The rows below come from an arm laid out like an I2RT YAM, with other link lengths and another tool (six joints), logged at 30 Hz.
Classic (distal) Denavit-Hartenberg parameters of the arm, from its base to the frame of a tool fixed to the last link. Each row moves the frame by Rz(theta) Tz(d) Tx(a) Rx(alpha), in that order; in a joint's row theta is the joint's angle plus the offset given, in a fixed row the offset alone. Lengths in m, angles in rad.
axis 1: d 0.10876  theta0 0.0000  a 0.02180  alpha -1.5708
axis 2: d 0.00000  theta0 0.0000  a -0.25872  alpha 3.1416
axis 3: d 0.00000  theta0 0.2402  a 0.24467  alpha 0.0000
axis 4: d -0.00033  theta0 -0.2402  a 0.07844  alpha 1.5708
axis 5: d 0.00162  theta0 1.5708  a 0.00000  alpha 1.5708
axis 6: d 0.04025  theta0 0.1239  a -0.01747  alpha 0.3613
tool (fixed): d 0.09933  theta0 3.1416  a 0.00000  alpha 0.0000
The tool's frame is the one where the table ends.
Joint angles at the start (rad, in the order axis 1, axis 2, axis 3, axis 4, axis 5, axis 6):
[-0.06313 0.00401 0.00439 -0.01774 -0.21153 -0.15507]
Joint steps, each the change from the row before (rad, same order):
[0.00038 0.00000 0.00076 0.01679 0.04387 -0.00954]
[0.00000 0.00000 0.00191 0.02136 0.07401 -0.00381]
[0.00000 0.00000 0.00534 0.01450 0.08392 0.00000]
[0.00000 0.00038 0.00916 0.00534 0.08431 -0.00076]
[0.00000 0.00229 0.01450 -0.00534 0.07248 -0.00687]
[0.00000 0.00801 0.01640 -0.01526 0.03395 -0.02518]
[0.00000 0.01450 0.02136 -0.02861 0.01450 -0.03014]
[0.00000 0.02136 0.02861 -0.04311 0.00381 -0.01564]
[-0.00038 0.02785 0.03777 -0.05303 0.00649 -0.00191]
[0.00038 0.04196 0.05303 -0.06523 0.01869 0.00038]
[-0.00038 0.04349 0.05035 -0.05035 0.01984 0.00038]
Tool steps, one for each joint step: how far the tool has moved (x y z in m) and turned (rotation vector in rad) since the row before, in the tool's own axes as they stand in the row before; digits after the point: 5 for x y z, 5 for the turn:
[-0.00542 0.00321 0.00128 -0.01566 -0.03669 -0.02760]
[-0.00982 0.00449 0.00183 -0.01990 -0.06767 -0.03288]
[-0.01137 0.00459 0.00190 -0.01607 -0.07888 -0.03091]
[-0.01147 0.00430 0.00185 -0.01032 -0.07927 -0.03028]
[-0.00973 0.00404 0.00179 -0.00329 -0.06587 -0.03142]
[-0.00379 0.00160 0.00119 0.00896 -0.02199 -0.03642]
[-0.00083 -0.00025 0.00080 0.02261 0.00043 -0.03641]
[0.00027 -0.00106 0.00068 0.03537 0.00826 -0.02112]
[-0.00073 -0.00021 0.00102 0.04276 0.00225 -0.01045]
[-0.00242 0.00093 0.00184 0.05477 -0.00687 -0.01458]
[-0.00294 0.00247 0.00240 0.04449 -0.01043 -0.01429]

